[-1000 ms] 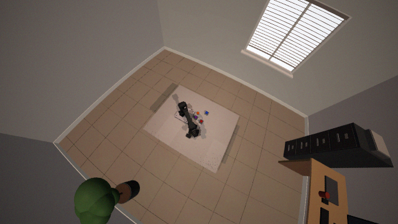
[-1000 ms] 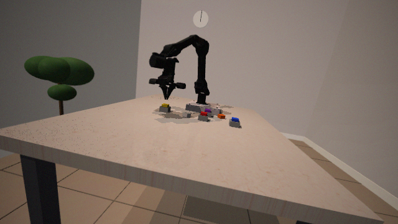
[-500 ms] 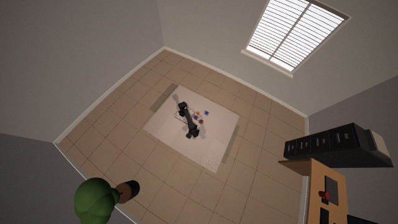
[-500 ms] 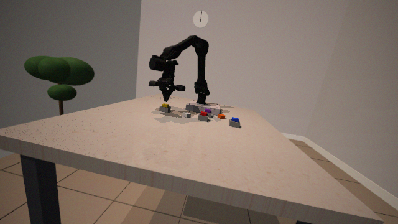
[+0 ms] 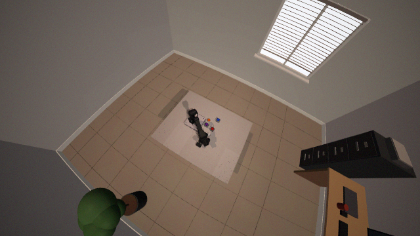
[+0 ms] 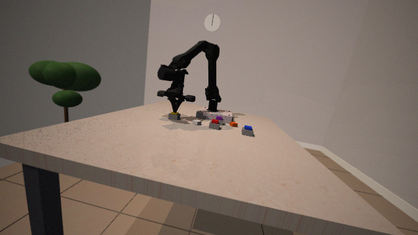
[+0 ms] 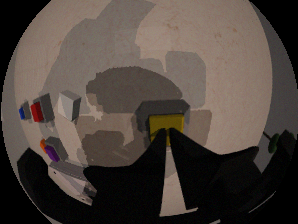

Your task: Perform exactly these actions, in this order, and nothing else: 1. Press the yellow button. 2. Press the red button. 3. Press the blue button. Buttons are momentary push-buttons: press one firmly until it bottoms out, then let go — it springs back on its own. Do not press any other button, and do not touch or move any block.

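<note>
Now: the yellow button 10 mm below my gripper tip. Also, from my gripper tip: small grey block 130 mm to the left, 20 mm below, 20 mm ahead; then purple button 230 mm to the left, 80 mm behind; then red button 220 mm to the left, 20 mm ahead.
</note>
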